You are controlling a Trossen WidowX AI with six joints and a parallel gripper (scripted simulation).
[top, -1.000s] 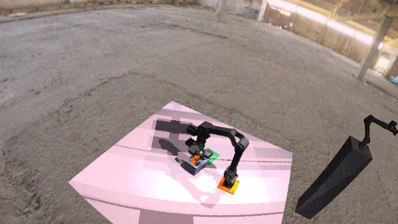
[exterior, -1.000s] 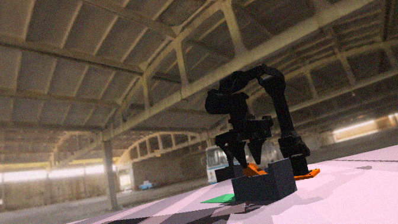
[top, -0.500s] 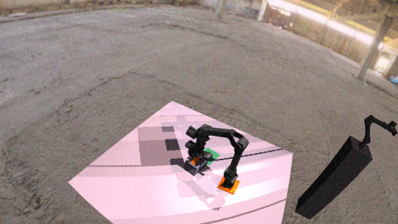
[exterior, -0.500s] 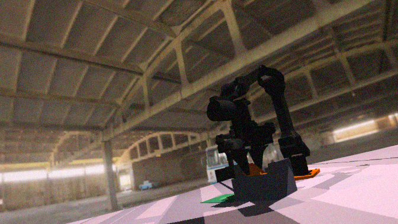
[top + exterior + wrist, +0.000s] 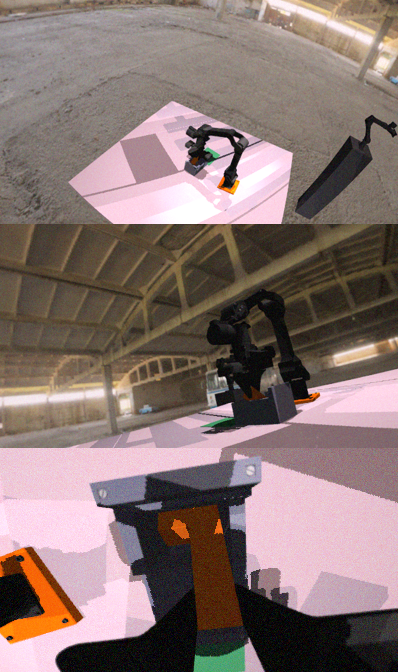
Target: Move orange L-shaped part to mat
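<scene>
Now: gripper tip 140 mm to the left of the green mat, 80 mm above it and 20 mm past it. The rest, counted from my gripper tip: orange L-shaped part: 30 mm to the left, 30 mm below, 10 mm behind.
</scene>
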